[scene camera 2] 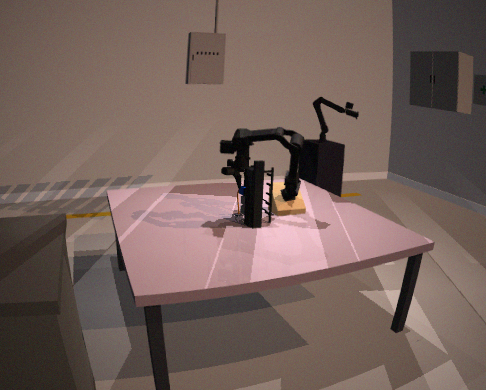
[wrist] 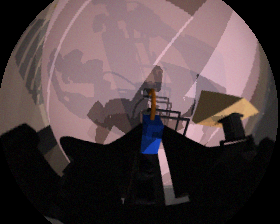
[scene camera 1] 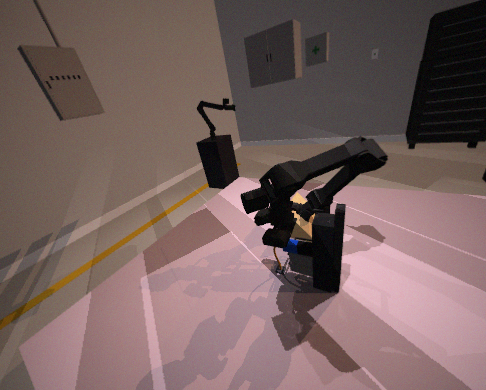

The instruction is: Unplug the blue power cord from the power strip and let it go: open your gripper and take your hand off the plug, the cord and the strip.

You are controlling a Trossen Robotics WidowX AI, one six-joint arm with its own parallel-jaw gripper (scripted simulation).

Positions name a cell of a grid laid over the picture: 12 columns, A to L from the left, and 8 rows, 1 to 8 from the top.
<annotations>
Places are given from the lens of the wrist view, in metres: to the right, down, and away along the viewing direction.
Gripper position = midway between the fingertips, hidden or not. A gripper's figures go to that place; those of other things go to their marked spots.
my gripper (wrist: G5): 0.02, 0.02, 0.09
blue plug (wrist: G5): 0.02, 0.03, 0.08
</annotations>
